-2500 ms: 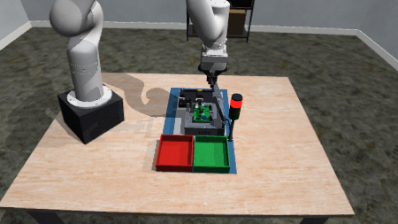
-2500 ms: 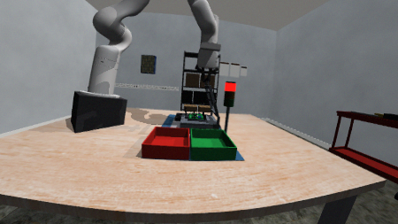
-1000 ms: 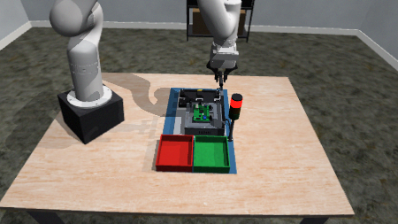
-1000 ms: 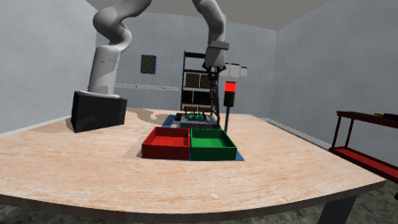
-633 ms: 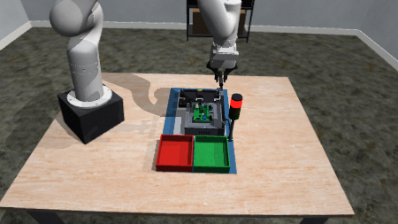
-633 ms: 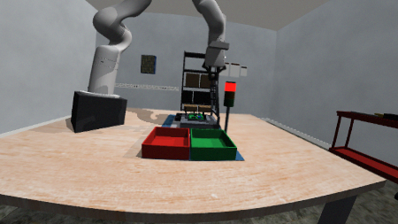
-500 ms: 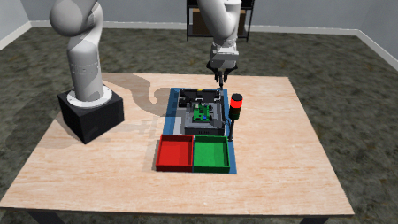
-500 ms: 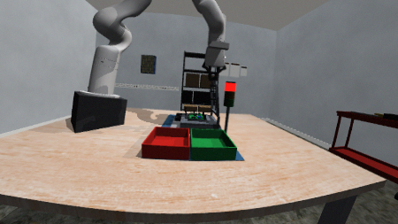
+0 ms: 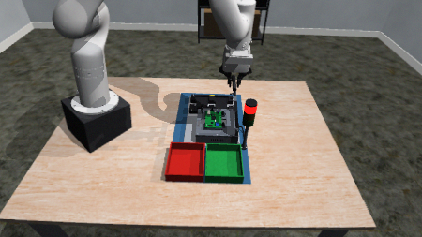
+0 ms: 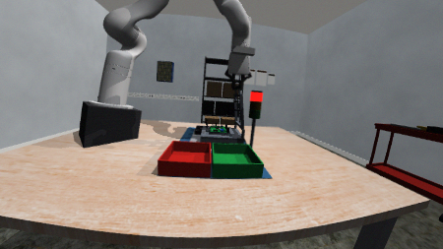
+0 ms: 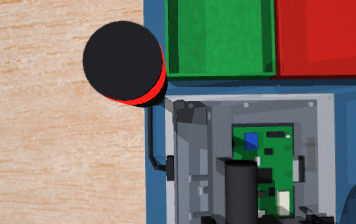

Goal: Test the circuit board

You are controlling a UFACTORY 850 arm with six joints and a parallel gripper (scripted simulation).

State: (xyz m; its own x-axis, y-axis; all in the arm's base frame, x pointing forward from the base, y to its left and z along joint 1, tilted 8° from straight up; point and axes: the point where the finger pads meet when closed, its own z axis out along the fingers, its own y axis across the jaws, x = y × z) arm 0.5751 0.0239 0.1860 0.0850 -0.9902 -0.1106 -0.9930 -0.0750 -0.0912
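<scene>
Now: the green circuit board 70 mm behind my hand and 200 mm below it. Also, from my hand: dark nest 70 mm behind, 210 mm below; then clear lid 10 mm ahead, 90 mm below; then green bin 10 mm behind, 200 mm to the right, 260 mm below.
</scene>
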